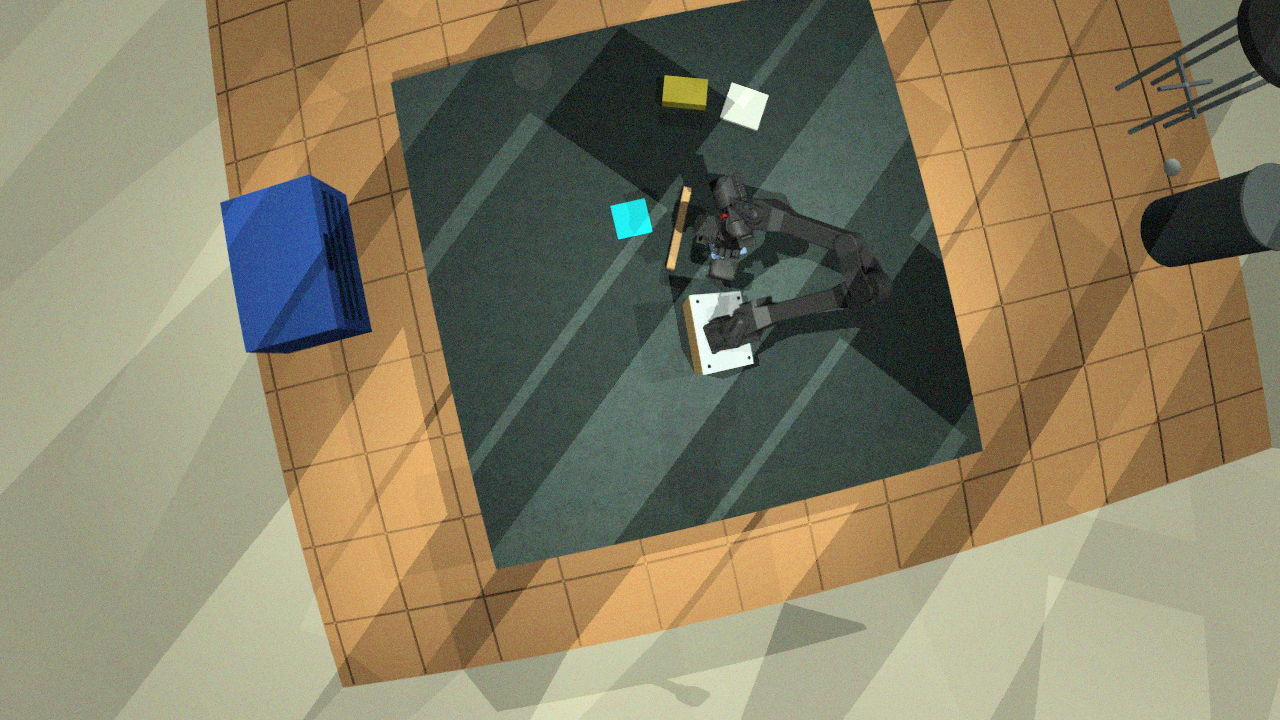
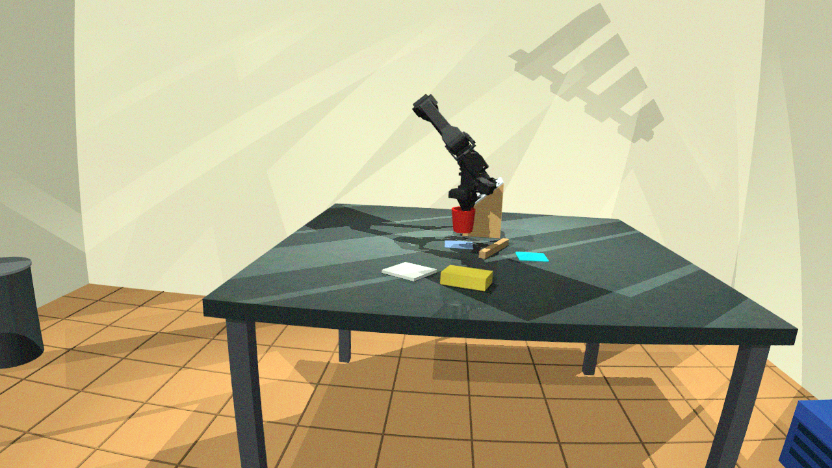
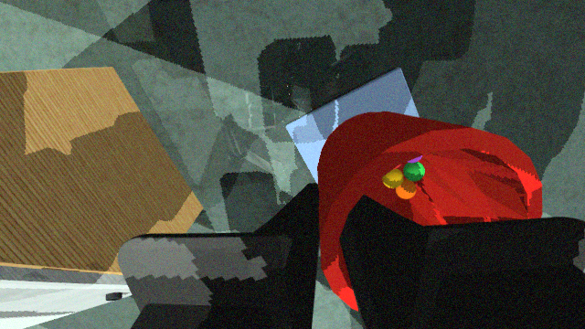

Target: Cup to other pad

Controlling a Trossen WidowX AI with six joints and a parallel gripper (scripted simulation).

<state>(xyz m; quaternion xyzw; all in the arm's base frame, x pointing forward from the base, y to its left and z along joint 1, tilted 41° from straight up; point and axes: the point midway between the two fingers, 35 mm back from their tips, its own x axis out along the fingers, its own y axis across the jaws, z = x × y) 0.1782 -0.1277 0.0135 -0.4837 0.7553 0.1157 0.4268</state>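
Right now the cyan pad is 170 mm to the left of my gripper tip, 160 mm ahead of it and 90 mm below it. Round my gripper tip: pale blue pad: 90 mm below, 30 mm to the right, 20 mm ahead; then red cup: 30 mm ahead, 20 mm to the right; then wooden stick: 90 mm ahead, 80 mm below, 70 mm to the left.
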